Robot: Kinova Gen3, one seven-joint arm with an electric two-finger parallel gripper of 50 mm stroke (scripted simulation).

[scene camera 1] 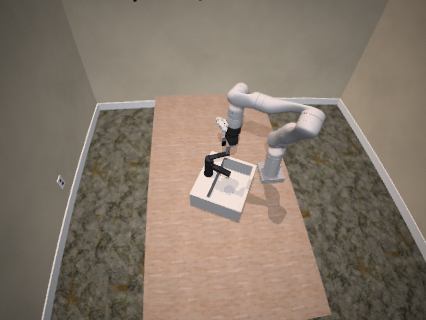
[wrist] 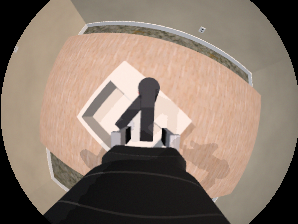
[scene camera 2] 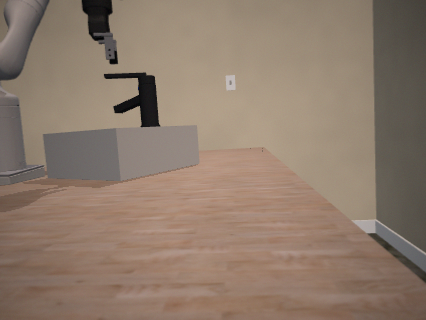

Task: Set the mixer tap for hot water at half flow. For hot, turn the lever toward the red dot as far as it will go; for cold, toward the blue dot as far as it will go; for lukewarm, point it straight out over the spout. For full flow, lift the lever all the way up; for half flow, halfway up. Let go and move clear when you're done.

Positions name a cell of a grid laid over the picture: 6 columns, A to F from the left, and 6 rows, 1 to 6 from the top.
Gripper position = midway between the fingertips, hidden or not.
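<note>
A lever (wrist: C3) can be seen, and so can the gripper (wrist: C4).
</note>
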